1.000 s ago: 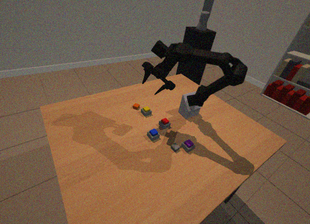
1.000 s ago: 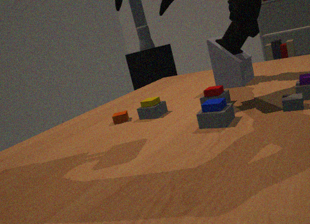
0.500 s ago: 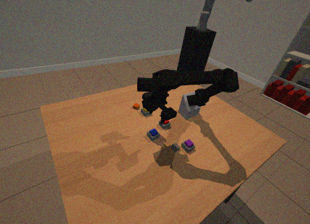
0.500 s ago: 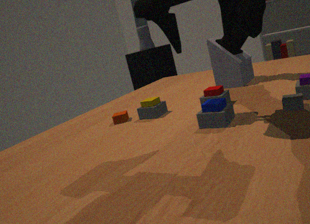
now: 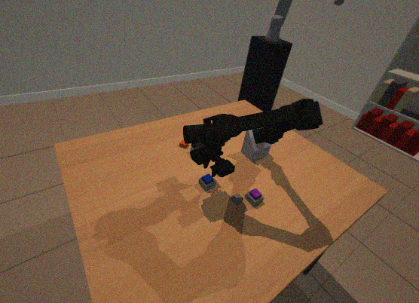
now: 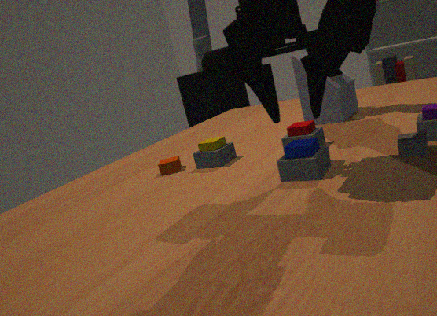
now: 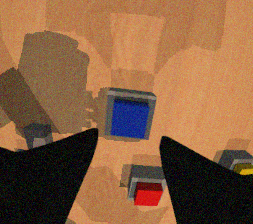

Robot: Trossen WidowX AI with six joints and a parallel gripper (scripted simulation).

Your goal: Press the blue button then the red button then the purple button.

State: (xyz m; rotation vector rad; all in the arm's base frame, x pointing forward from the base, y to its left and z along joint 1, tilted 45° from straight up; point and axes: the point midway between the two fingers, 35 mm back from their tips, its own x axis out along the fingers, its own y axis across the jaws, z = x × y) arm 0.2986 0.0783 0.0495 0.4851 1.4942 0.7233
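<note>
Now: gripper tip 30 mm above the blue button. Also, from my gripper tip: red button (100 mm behind, 50 mm to the right, 30 mm below); small grey block (110 mm to the left, 60 mm below, 60 mm behind); purple button (130 mm to the left, 130 mm behind, 30 mm below).
</note>
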